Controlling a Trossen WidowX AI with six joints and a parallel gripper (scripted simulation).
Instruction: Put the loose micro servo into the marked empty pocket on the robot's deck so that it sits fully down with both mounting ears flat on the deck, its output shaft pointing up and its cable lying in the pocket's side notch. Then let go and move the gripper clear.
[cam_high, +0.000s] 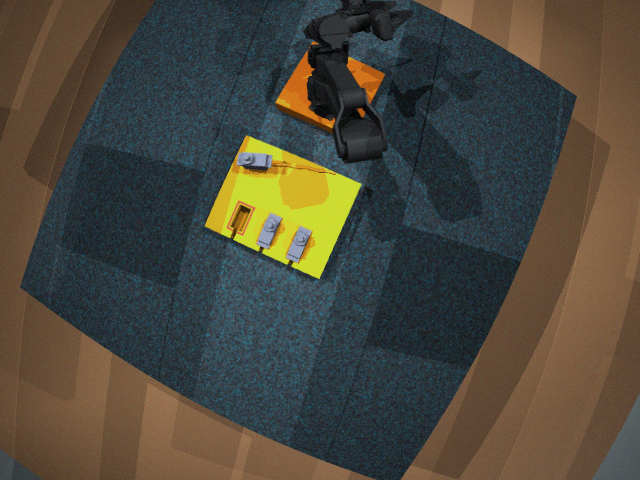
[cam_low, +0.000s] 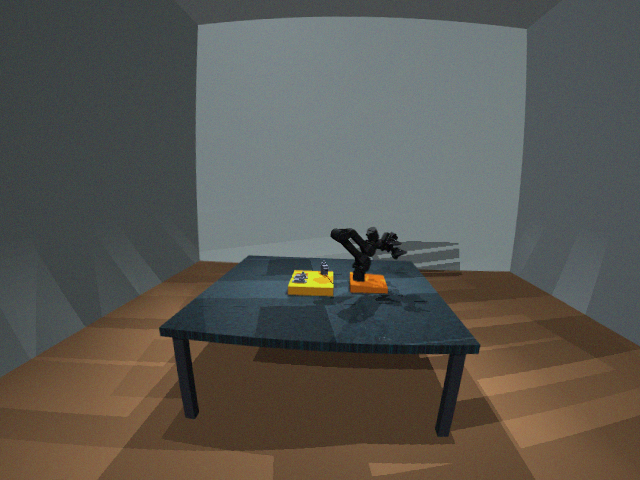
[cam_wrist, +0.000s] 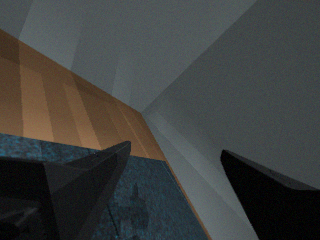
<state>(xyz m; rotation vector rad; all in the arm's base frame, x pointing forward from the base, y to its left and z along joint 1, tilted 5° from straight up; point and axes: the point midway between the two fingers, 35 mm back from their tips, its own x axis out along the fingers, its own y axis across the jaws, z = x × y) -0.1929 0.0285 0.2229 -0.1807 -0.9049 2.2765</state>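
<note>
The robot deck lies 46 cm ahead of my gripper tip, 3 cm to the right of it and 23 cm below it.
</note>
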